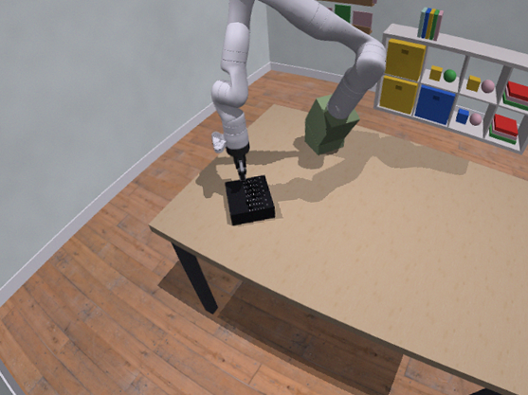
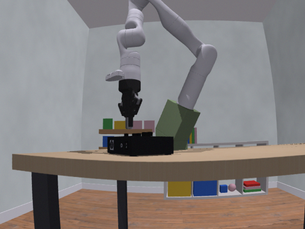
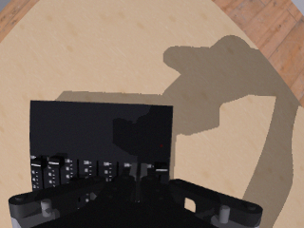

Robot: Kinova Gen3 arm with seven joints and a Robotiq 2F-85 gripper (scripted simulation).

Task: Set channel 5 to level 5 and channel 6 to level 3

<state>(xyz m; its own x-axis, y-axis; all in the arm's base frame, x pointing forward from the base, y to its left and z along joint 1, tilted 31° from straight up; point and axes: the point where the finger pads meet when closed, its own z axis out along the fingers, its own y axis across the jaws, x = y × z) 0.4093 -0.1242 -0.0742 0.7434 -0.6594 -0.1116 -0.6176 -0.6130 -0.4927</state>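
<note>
My gripper is now 40 mm above the channel 6 fader, 10 mm to the right of it and 10 mm past it. From my hand the other things lie so: channel 5 fader: 40 mm below, 30 mm to the left.
</note>
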